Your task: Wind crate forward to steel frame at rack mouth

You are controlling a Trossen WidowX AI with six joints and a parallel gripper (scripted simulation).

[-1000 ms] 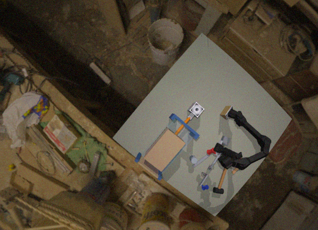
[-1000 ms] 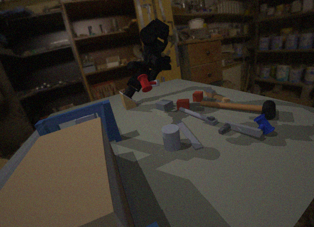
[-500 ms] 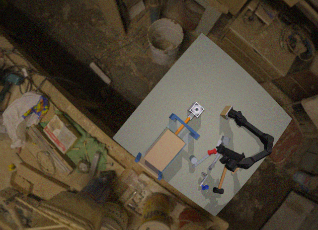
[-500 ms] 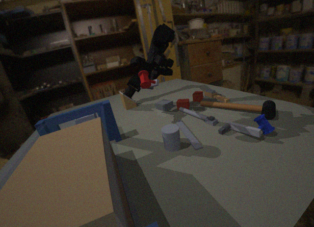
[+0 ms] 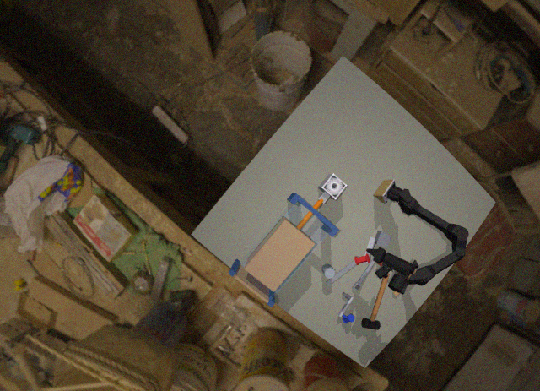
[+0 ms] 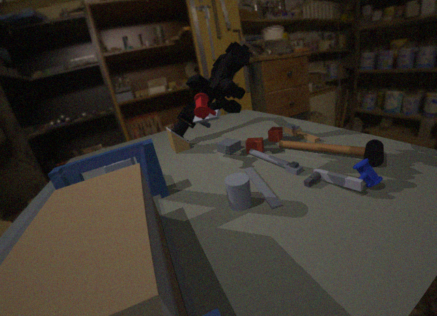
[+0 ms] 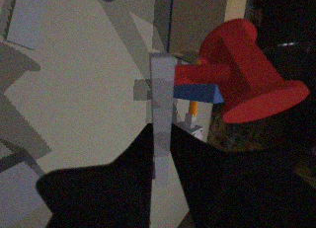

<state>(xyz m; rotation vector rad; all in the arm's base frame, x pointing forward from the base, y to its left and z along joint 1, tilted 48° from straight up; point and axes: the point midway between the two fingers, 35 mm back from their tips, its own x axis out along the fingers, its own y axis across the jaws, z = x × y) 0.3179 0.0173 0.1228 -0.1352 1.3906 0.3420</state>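
Now: the red knob 5 cm ahead of my gripper tip and 4 cm above it. Round my gripper tip: blue steel frame 6 cm ahead, 29 cm to the right, 6 cm below; red-knobbed handle 1 cm ahead, 2 cm above; grey block 12 cm behind, 10 cm to the left, 15 cm below.
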